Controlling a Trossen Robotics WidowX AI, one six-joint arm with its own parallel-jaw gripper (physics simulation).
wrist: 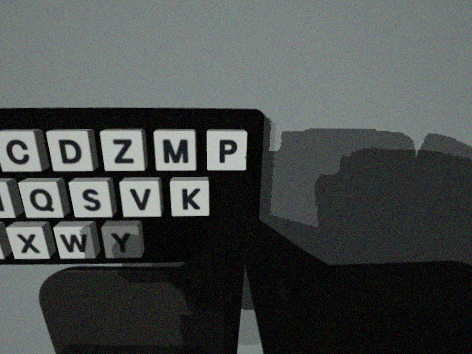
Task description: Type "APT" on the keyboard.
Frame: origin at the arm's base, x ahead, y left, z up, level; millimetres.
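Seen in the pictures: gripper, fingertip midpoint: (243, 225).
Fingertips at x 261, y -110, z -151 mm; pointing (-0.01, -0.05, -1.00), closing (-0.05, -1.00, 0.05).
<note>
Offsets run from my fingertips to a thing's middle. Level surfaces: height alone.
The black keyboard @[20 mm ahead, 92 mm left, 3 mm down] (230, 192) with white keys runs in from the left of the wrist view. Its top row shows C, D, Z, M and the P key @[34 mm ahead, 6 mm left, 3 mm up] (227, 150) at the right end. Below are Q, S, V and the K key @[16 mm ahead, 21 mm left, 3 mm up] (189, 197), then X, W and the shaded Y key @[1 mm back, 50 mm left, 3 mm up] (122, 241). A and T do not show. My gripper (243, 225) is shut and empty. Its dark fingertips blend into the black keyboard at its lower right, to the right of Y and below P and K, so their exact outline and height above the board are hard to tell.
A plain grey table top @[11 mm down] (235, 55) lies beyond the keyboard. Dark, layered shadows of the arm and gripper fall on it to the right of the keyboard. The keyboard's left part runs out of view.
</note>
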